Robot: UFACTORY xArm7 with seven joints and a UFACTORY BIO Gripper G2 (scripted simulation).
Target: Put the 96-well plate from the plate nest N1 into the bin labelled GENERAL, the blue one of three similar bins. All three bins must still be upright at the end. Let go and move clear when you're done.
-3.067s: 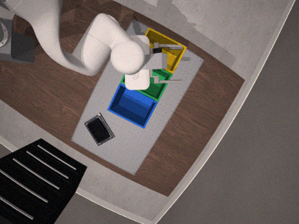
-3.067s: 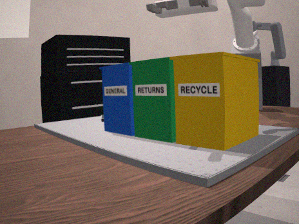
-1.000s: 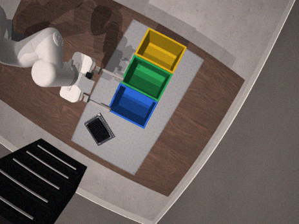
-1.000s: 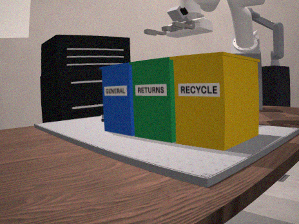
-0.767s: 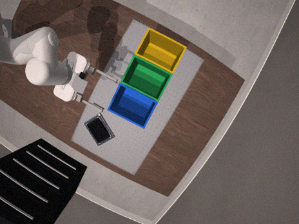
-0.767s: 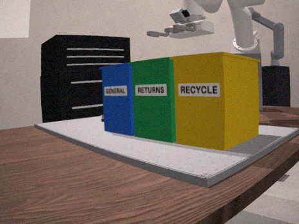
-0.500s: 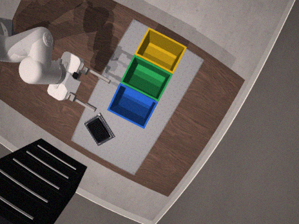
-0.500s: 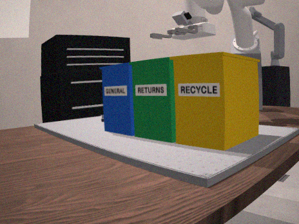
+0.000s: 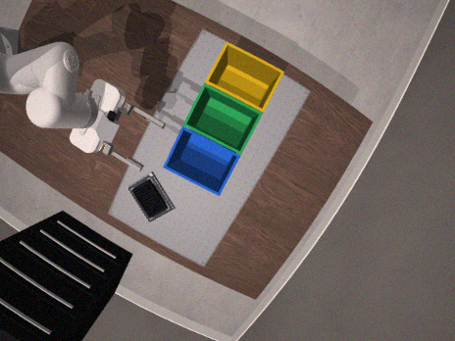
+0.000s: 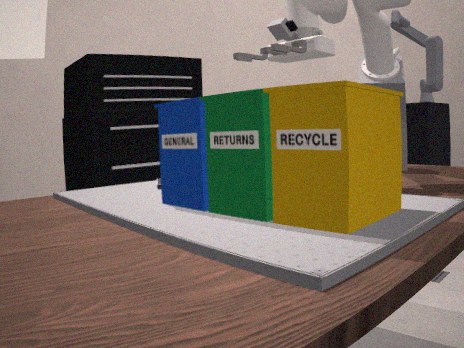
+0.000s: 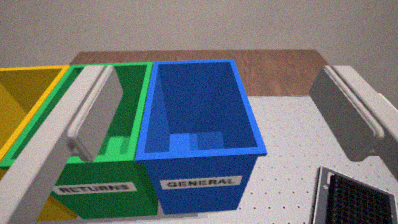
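The black 96-well plate lies 27 cm below my hand, 21 cm to the right of it and 11 cm ahead of it. Round my hand: green returns bin 20 cm below, 18 cm to the left, 6 cm ahead; yellow recycle bin 30 cm to the left, 20 cm below, 1 cm ahead; blue general bin 20 cm below, 12 cm ahead, 6 cm to the left.
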